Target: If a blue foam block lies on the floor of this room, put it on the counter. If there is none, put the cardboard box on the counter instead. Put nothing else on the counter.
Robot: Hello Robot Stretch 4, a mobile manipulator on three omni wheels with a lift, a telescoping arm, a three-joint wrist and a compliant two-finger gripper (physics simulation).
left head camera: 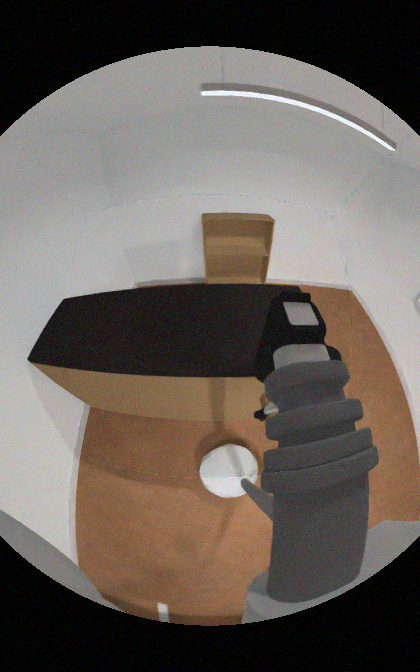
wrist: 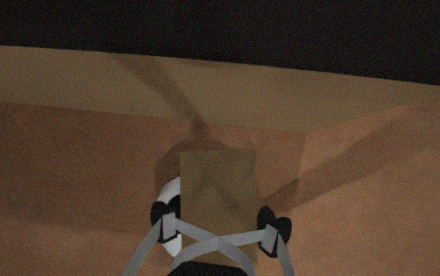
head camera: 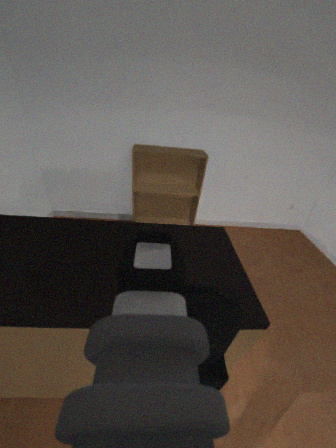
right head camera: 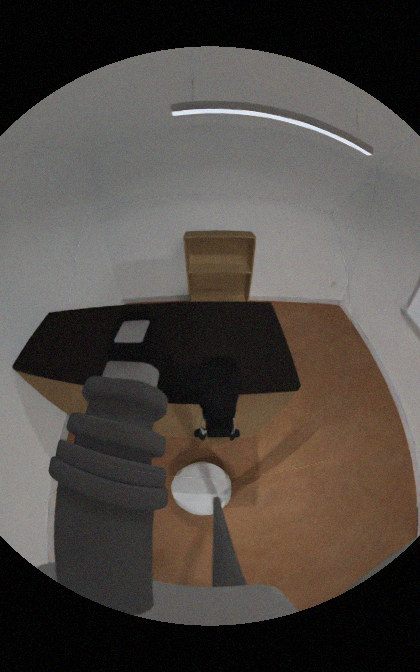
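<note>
The cardboard box (wrist: pixel 218 187) is a plain brown block between the two fingertips in the wrist view. My gripper (wrist: pixel 221 216) (right head camera: pixel 217 433) is shut on it, one fingertip at each side. The gripper is at the near side of the counter (head camera: pixel 50 270) (left head camera: pixel 150 335) (right head camera: pixel 280 370) (wrist: pixel 300 30), which has a black top and a tan front. In the right head view the gripper's black body overlaps the counter's near edge and hides the box. In the left head view the arm hides most of the gripper. No blue foam block shows in these views.
A white round object (left head camera: pixel 229 467) (right head camera: pixel 200 490) (wrist: pixel 173 192) is on the floor in front of the counter, low behind the box in the wrist view. A wooden shelf unit (head camera: pixel 167 192) (left head camera: pixel 237 218) (right head camera: pixel 220 234) stands against the wall beyond the counter.
</note>
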